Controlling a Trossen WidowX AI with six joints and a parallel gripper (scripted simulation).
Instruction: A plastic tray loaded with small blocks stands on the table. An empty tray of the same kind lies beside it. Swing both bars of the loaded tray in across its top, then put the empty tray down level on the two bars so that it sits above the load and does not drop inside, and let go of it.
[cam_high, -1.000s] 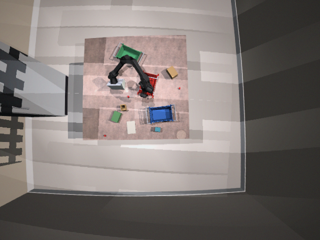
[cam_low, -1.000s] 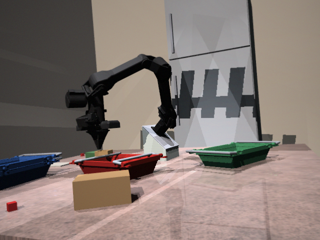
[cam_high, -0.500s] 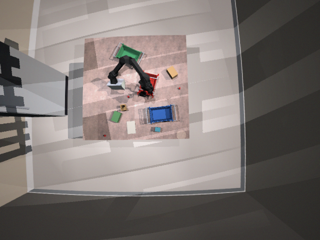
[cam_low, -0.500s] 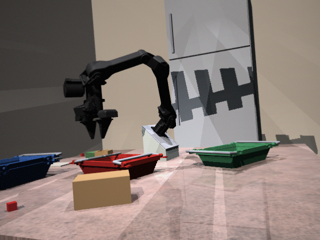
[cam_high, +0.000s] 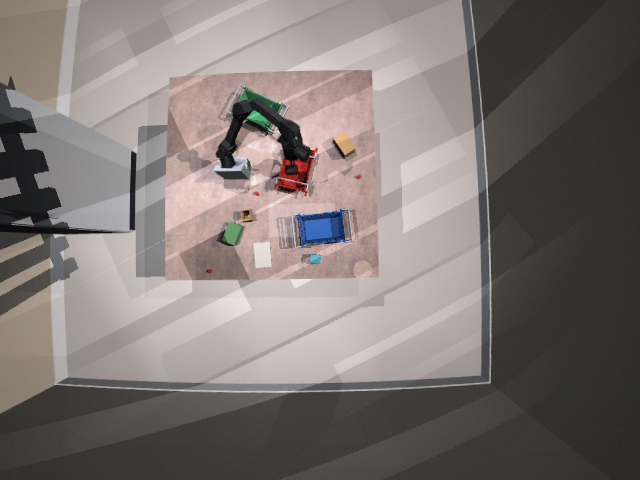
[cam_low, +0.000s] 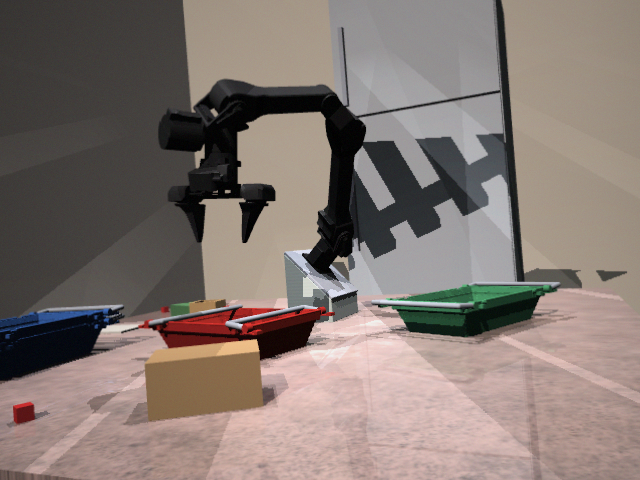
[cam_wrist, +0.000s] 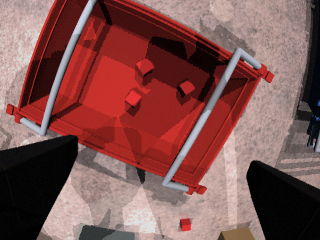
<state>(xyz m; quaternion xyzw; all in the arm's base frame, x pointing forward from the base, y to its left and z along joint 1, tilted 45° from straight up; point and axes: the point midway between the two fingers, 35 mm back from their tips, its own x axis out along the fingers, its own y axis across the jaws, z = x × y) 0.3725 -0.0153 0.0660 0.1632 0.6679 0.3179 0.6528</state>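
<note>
My gripper tip is now 350 mm to the right of the green tray, 280 mm past it and 140 mm above it. The rest, counted from my gripper tip: green block: 400 mm to the right, 330 mm behind, 170 mm below; small tan box: 290 mm to the right, 250 mm behind, 170 mm below; teal block: 490 mm to the right, 180 mm ahead, 170 mm below.
</note>
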